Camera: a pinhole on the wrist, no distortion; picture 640 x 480 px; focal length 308.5 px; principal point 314.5 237.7 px. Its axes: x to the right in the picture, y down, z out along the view. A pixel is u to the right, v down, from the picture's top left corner.
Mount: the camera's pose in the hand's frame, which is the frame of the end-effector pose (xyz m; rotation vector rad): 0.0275 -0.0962 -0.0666 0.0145 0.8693 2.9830
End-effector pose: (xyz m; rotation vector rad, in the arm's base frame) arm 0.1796 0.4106 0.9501 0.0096 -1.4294 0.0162
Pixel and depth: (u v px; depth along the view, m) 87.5 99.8 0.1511
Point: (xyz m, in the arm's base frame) 0.1748 0.4489 1.0955
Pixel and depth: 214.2 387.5 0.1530
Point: 0.0905 0.3309 1.0418
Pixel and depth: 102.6 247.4 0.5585
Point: -0.1741 0.5812 1.4244
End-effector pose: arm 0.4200 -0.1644 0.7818 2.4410 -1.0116 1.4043
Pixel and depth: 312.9 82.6 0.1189
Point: 0.4207 -0.1942 0.8035
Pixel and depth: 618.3 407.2 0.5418
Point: 0.6652 -0.1347 0.0764
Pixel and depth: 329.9 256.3 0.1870
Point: 0.4993 -0.2133 0.7465
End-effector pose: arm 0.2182 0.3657 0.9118 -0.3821 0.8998 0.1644
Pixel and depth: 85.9 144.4 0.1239
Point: 0.3071 0.3690 0.8254
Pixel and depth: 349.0 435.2 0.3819
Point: 0.5197 0.4290 1.1650
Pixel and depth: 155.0 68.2 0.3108
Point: 0.3545 0.5946 0.7599
